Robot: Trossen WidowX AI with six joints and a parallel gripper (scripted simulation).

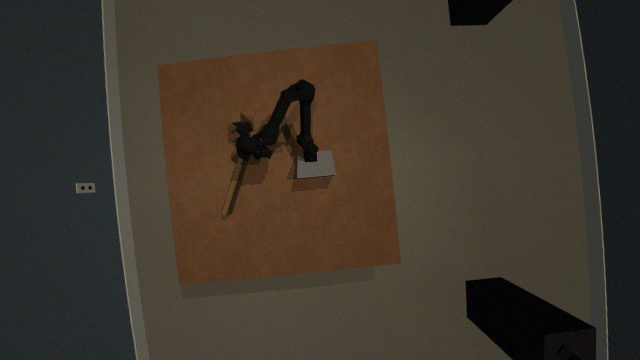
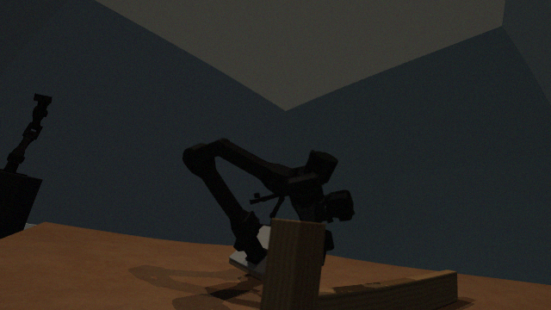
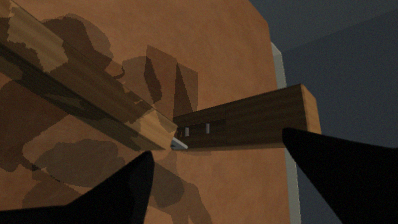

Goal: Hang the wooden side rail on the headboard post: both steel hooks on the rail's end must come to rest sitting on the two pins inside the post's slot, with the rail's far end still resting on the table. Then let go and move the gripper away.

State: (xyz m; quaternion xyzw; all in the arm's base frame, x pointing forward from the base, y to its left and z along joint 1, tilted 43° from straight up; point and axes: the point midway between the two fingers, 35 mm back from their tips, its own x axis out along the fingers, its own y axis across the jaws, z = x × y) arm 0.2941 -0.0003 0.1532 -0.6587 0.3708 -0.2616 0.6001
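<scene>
Right now the headboard post is 30 mm ahead of my gripper tip, 80 mm to the right of it and 60 mm below it.
</scene>
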